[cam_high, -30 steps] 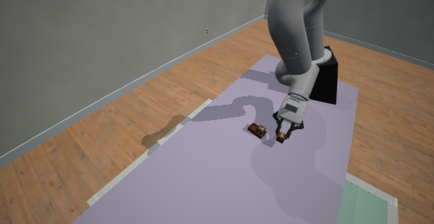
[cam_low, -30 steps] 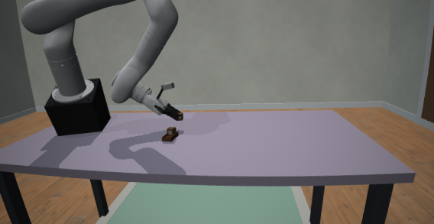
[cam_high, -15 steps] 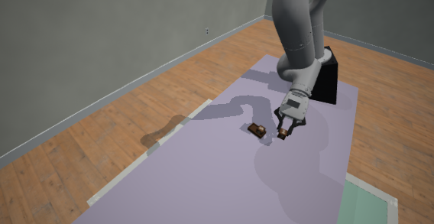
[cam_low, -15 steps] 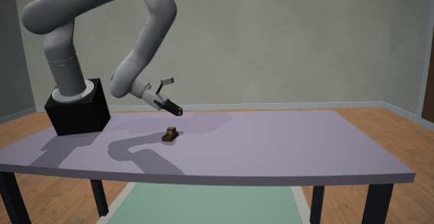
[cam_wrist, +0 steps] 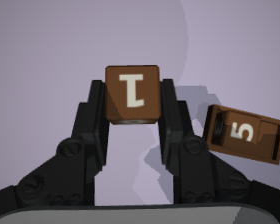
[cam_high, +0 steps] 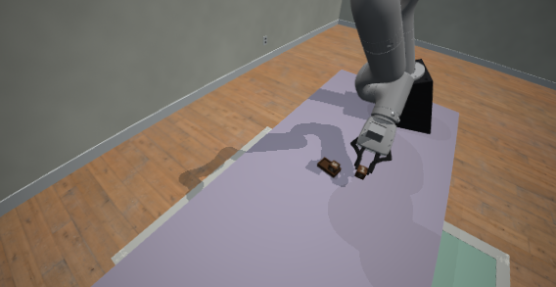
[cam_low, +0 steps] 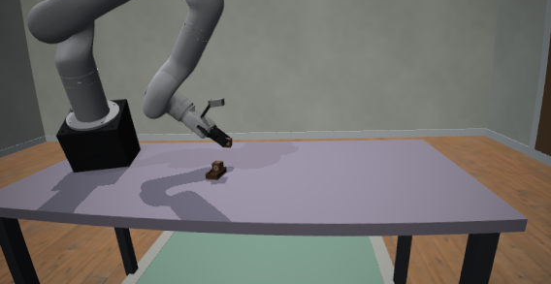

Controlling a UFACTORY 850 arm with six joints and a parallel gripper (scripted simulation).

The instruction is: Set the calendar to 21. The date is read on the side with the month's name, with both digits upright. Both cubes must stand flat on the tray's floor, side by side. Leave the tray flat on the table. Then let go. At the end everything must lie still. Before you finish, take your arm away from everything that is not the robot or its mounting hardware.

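Now: hand 20 mm short of the brown cube and 10 mm above it. Round my hand: digit cube 90 mm to the right, 70 mm below, 20 mm behind; brown tray 100 mm to the right, 90 mm below, 20 mm behind.
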